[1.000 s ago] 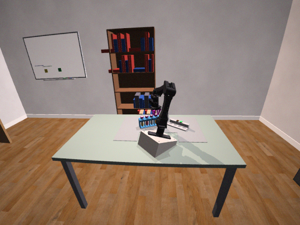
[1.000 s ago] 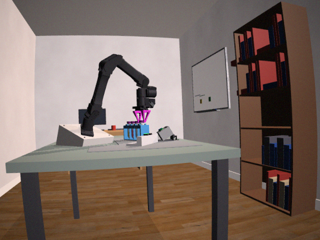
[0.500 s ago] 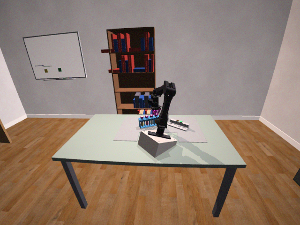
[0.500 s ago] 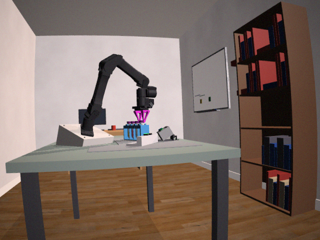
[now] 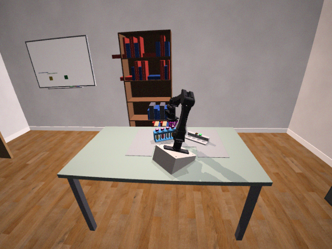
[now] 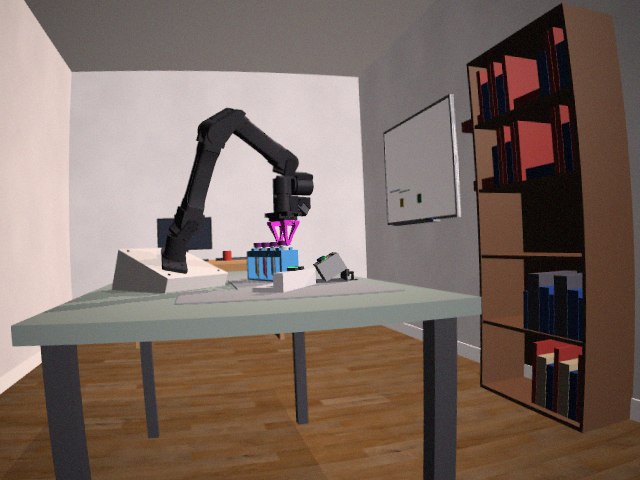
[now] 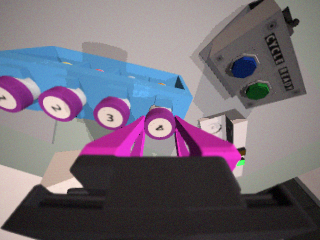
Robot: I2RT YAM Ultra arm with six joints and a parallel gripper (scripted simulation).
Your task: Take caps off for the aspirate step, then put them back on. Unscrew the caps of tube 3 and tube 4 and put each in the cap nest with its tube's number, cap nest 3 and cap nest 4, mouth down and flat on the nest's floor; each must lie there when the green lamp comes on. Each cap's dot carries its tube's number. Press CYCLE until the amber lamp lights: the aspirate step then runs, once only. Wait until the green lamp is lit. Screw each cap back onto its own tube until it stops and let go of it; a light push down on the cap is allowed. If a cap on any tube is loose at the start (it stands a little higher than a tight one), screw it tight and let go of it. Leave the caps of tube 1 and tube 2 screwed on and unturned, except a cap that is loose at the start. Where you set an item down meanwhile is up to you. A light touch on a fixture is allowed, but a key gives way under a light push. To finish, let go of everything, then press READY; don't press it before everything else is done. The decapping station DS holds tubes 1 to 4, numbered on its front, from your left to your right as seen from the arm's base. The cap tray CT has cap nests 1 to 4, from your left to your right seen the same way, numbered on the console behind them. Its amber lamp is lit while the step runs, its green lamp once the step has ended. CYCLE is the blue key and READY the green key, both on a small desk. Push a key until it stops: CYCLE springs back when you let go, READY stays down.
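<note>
Right now the purple cap is right at my hand. The rest, counted from my hand: grey key desk (10 cm ahead, 9 cm to the right, 7 cm below); then blue cycle key (9 cm ahead, 7 cm to the right, 5 cm below); then green ready key (11 cm to the right, 8 cm ahead, 5 cm below).
</note>
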